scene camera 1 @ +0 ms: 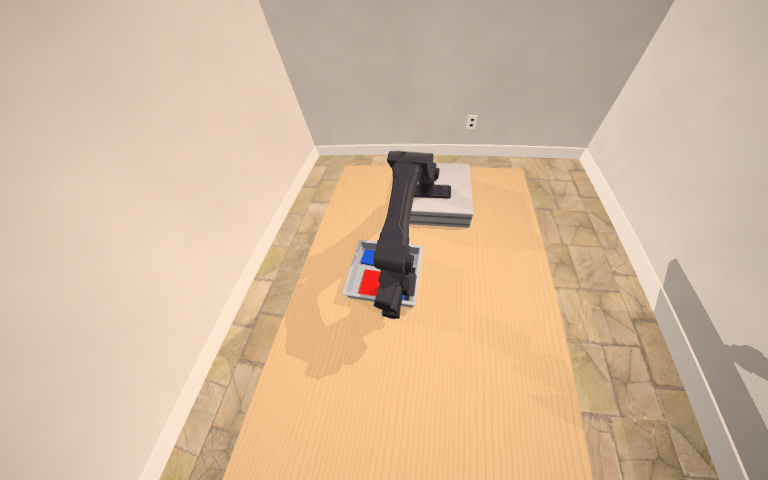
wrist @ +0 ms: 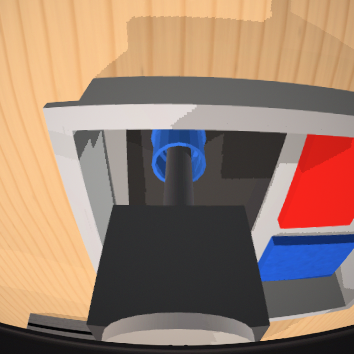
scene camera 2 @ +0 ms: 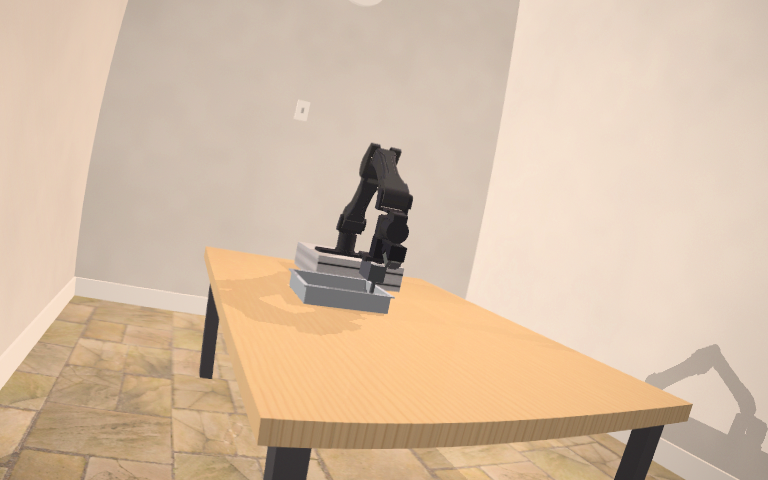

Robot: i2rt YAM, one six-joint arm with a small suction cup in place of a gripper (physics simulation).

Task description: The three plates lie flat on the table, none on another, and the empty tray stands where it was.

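Places are measured from the arm's base along level axes (x ahead, y left, z up), in metres.
Where they show: end effector, tool point: (wrist: 178, 127) (scene camera 2: 367, 308); arm's base, origin of the base link: (scene camera 1: 426, 191) (scene camera 2: 344, 254).
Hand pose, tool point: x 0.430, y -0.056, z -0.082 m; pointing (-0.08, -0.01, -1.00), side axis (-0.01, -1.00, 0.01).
Note:
Things, the pixels of their top centre, and the offset from my tool point. Level surfaces: height alone.
- grey tray, middle of its top: (wrist: 278, 265) (scene camera 2: 339, 282) (scene camera 1: 384, 269) dx -0.076, dy -0.066, dz +0.047 m
- red plate, middle of its top: (wrist: 339, 182) (scene camera 1: 370, 282) dx -0.036, dy -0.112, dz +0.010 m
- blue plate, middle of its top: (wrist: 306, 262) (scene camera 1: 374, 257) dx -0.139, dy -0.120, dz +0.010 m
- black plate, middle of its top: (wrist: 196, 202) dx -0.051, dy -0.011, dz +0.011 m
- wooden table, its level: dz -0.003 m
A grey tray (scene camera 1: 351, 270) (scene camera 2: 345, 298) (wrist: 125, 117) stands on the table. A red plate (scene camera 1: 369, 282) (wrist: 320, 185) and a blue plate (scene camera 1: 368, 256) (wrist: 305, 260) lie flat in it, apart from each other. A black plate (wrist: 250, 155) lies in the other side of the tray in the wrist view; the arm hides it in scene camera 1. My blue suction cup (wrist: 178, 162) (scene camera 1: 403, 295) is down inside the tray on the black plate and appears to hold it. The tray's wall hides part of the cup in the wrist view and the plates in scene camera 2.
The arm's base stands on a grey block (scene camera 1: 447, 204) (scene camera 2: 306, 257) behind the tray on the wooden table (scene camera 1: 453, 367) (scene camera 2: 430, 373). The raised tray rim stands around the cup. The arm's shadow falls on the table beside the tray.

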